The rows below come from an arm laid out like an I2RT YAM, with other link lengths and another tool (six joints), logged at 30 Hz.
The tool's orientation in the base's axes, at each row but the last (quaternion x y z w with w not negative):
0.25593 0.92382 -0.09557 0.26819
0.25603 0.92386 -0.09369 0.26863
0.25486 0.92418 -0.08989 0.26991
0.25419 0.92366 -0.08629 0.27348
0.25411 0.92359 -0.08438 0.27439
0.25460 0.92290 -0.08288 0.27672
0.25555 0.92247 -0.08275 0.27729
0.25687 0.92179 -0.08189 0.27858
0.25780 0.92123 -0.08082 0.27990
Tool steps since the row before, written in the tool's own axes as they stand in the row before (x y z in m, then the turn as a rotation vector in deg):
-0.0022 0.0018 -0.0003 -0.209 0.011 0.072
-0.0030 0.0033 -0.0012 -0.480 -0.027 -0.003
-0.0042 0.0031 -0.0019 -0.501 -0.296 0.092
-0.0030 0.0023 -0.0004 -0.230 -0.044 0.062
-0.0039 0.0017 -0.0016 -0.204 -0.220 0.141
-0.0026 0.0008 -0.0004 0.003 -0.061 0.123
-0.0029 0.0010 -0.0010 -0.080 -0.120 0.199
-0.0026 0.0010 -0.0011 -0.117 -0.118 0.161
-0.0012 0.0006 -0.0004 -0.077 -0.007 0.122
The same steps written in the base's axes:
0.0024 0.0007 0.0014 0.189 -0.101 0.053
0.0034 0.0019 0.0025 0.332 -0.225 0.265
0.0038 0.0014 0.0038 0.251 -0.492 0.204
0.0032 0.0008 0.0019 0.172 -0.153 0.075
0.0029 0.0003 0.0035 0.099 -0.316 -0.002
0.0021 -0.0003 0.0018 0.024 -0.087 -0.103
0.0021 -0.0001 0.0024 0.089 -0.195 -0.120
0.0019 0.0001 0.0024 0.098 -0.198 -0.068
0.0010 0.0001 0.0010 0.109 -0.075 -0.058

